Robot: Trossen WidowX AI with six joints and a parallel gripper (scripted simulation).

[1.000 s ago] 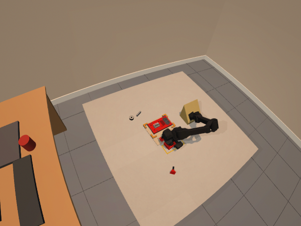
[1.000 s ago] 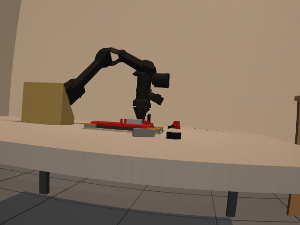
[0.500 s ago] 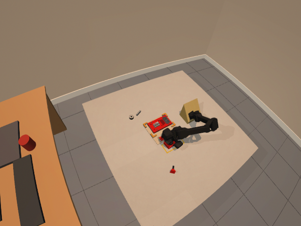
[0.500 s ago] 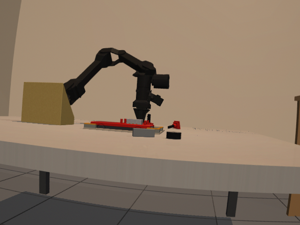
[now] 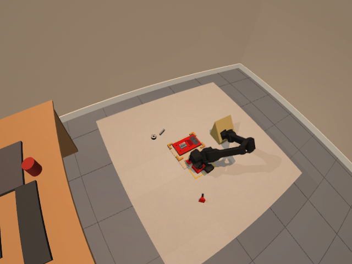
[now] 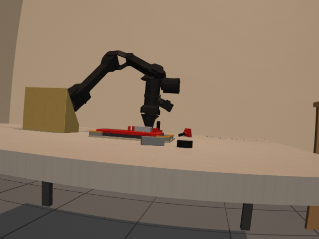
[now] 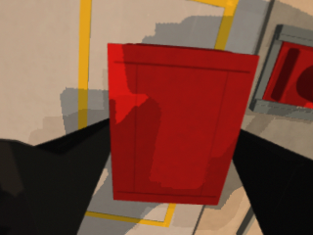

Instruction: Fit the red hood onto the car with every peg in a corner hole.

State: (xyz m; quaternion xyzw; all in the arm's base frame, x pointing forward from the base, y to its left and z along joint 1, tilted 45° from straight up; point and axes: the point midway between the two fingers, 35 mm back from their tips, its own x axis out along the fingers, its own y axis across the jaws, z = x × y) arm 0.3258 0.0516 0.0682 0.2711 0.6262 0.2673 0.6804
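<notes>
My gripper tip is now 19 cm to the left of the engine block and 1 cm below it. Also, from my gripper tip: black wheel 39 cm to the right, 13 cm ahead, 1 cm below; red hood right at my gripper tip.
</notes>
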